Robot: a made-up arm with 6 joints.
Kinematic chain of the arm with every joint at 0, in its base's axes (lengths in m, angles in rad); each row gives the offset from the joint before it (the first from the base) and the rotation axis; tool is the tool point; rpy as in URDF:
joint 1: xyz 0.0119 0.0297 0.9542 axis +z
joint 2: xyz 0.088 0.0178 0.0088 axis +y
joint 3: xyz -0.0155 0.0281 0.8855 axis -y
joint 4: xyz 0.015 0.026 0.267 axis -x
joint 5: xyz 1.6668 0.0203 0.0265 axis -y
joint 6: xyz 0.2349 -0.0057 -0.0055 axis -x
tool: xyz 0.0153 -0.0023 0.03 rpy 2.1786 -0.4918 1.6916
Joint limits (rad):
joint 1: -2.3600..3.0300
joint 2: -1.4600..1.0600
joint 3: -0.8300..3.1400
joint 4: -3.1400..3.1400
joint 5: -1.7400..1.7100
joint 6: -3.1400..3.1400
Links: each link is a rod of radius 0.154 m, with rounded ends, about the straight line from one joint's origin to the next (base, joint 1, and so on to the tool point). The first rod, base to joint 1, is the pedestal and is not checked.
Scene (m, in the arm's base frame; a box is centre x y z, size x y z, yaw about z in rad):
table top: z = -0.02
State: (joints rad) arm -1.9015 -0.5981 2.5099 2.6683 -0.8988 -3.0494
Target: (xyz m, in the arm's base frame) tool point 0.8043 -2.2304 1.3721
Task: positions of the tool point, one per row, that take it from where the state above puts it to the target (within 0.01 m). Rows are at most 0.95 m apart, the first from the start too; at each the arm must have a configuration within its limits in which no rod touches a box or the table.
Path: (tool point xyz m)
1: 0.4860 2.0798 2.1937
2: 0.2231 1.6296 2.9630
3: 0.0243 0.8785 3.4885
4: -0.0385 -0.0398 3.6775
5: 0.0589 -0.9553 3.4980
6: 0.2862 -1.6991 2.9846
7: 0.5672 -2.1441 2.2308
8: 0.8043 -2.2304 1.3720

